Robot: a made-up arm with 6 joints. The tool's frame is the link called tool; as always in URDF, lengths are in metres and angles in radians. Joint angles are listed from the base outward.
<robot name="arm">
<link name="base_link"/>
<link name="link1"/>
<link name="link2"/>
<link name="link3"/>
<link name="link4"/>
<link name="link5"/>
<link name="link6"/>
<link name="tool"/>
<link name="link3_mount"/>
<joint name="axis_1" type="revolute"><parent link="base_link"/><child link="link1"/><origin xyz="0 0 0.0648" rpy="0 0 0"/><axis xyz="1 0 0"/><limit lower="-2.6" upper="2.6"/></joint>
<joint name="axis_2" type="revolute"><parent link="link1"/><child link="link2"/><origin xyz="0.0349 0.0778 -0.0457" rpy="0 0 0"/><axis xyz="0 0 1"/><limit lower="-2.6" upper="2.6"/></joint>
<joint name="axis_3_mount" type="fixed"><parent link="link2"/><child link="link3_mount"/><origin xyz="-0.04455 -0.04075 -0.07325" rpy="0 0 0"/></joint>
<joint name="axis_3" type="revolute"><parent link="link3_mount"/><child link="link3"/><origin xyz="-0.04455 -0.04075 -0.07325" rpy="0 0 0"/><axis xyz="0 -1 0"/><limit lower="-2.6" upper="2.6"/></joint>
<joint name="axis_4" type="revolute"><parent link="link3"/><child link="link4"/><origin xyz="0.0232 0.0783 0.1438" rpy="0 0 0"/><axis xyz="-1 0 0"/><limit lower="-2.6" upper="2.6"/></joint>
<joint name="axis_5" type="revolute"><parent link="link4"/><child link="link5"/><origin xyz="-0.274 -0.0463 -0.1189" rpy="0 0 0"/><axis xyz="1 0 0"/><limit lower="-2.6" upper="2.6"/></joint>
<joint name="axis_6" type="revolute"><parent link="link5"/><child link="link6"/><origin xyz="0.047 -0.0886 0.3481" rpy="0 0 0"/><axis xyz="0 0 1"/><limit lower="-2.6" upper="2.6"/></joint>
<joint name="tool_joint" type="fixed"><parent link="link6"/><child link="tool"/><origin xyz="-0.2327 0.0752 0.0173" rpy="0 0 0"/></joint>
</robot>
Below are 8 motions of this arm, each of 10 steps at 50 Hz.
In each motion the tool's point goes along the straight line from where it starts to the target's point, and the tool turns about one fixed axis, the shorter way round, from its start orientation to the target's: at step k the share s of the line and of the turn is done. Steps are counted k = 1, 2, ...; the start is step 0. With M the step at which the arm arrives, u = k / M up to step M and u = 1 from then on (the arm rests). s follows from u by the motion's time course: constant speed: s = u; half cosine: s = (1 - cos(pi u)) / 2; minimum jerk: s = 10 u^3 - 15 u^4 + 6 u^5.
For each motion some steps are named. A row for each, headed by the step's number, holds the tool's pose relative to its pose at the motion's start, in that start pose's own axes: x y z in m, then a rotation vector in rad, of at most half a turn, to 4 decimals.
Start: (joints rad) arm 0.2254 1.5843 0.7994 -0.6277 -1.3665 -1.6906
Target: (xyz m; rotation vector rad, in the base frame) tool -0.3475 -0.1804 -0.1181 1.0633 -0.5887 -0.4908
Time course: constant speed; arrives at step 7
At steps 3, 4, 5, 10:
3: -0.0095 -0.0009 -0.0025 0.0111 0.0050 -0.0164
4: -0.0126 -0.0012 -0.0033 0.0148 0.0067 -0.0219
5: -0.0158 -0.0014 -0.0042 0.0185 0.0084 -0.0274
10: -0.0221 -0.0020 -0.0059 0.0258 0.0117 -0.0384

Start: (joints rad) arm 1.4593 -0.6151 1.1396 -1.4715 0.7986 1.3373
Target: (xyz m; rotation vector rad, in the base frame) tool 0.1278 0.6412 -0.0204 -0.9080 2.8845 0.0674
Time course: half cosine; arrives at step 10
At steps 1, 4, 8, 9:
1: 0.0005 -0.0001 0.0010 0.0025 -0.0001 -0.0009
4: 0.0073 -0.0014 0.0138 0.0358 -0.0015 -0.0129
8: 0.0192 -0.0036 0.0361 0.0937 -0.0040 -0.0337
9: 0.0207 -0.0039 0.0390 0.1010 -0.0043 -0.0363

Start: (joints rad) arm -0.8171 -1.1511 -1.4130 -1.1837 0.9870 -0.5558
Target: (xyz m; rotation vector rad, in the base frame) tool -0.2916 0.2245 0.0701 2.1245 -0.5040 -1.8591
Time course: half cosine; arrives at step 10
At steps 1, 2, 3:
1: -0.0004 0.0002 -0.0002 -0.0012 -0.0008 0.0010
2: -0.0016 0.0007 -0.0008 -0.0046 -0.0031 0.0041
3: -0.0035 0.0015 -0.0018 -0.0099 -0.0068 0.0088

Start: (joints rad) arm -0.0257 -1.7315 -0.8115 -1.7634 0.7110 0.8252
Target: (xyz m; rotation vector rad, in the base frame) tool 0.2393 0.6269 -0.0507 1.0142 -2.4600 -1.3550
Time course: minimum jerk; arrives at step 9
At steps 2, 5, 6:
2: -0.0015 -0.0028 -0.0028 0.0034 -0.0067 0.0031
5: -0.0118 -0.0219 -0.0221 0.0268 -0.0528 0.0241
6: -0.0155 -0.0287 -0.0290 0.0352 -0.0692 0.0316

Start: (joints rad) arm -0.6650 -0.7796 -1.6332 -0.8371 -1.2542 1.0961
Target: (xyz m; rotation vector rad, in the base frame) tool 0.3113 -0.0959 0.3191 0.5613 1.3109 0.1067
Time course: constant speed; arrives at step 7
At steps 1, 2, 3, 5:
1: 0.0014 -0.0014 0.0022 0.0039 0.0025 -0.0041
2: 0.0029 -0.0028 0.0044 0.0078 0.0051 -0.0082
3: 0.0043 -0.0041 0.0066 0.0117 0.0076 -0.0123
5: 0.0072 -0.0069 0.0110 0.0195 0.0127 -0.0205

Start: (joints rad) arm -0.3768 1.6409 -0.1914 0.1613 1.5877 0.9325
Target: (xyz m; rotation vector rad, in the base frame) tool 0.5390 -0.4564 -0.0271 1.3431 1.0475 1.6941
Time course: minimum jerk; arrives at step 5
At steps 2, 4, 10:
2: 0.0021 -0.0018 0.0024 -0.0069 0.0086 0.0144
4: 0.0064 -0.0054 0.0072 -0.0204 0.0254 0.0429
10: 0.0068 -0.0057 0.0076 -0.0217 0.0270 0.0455

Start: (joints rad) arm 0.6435 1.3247 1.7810 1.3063 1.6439 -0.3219
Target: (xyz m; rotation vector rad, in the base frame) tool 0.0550 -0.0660 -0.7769 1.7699 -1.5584 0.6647
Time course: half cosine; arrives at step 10
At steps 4, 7, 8, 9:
4: 0.0201 0.0247 0.0241 -0.0631 0.0383 0.0391
7: 0.0463 0.0568 0.0554 -0.1450 0.0880 0.0899
8: 0.0527 0.0648 0.0631 -0.1652 0.1003 0.1024
9: 0.0568 0.0699 0.0681 -0.1781 0.1081 0.1104

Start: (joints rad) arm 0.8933 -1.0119 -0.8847 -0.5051 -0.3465 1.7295
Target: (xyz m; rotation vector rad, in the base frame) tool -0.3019 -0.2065 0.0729 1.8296 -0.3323 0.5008
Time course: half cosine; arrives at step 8
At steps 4, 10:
4: -0.0148 -0.0054 -0.0163 0.0084 -0.0632 -0.0034
10: -0.0297 -0.0108 -0.0326 0.0168 -0.1264 -0.0068

